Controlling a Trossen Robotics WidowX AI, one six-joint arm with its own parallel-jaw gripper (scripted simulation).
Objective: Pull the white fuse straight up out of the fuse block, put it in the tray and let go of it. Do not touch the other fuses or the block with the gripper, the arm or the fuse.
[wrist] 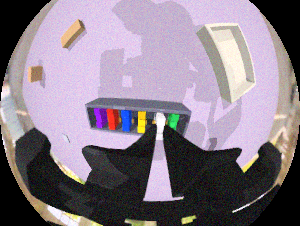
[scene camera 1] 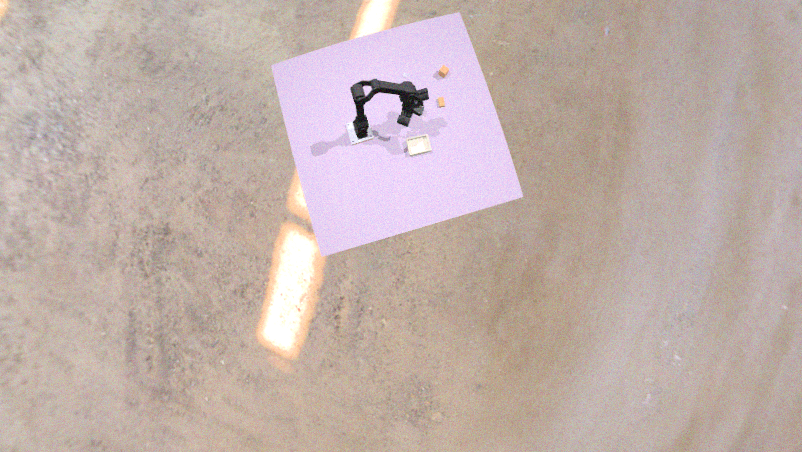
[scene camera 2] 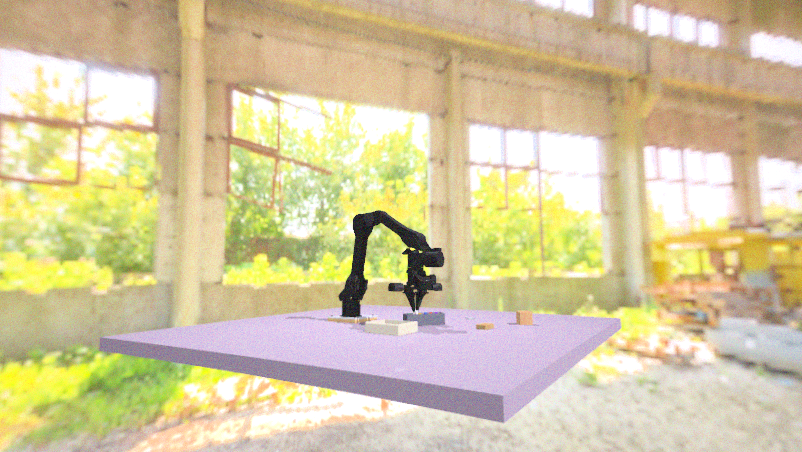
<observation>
In view: my gripper [scene camera 2: 415,311] and a tray [wrist: 230,57].
My gripper is seen too in the wrist view [wrist: 159,127].
</observation>
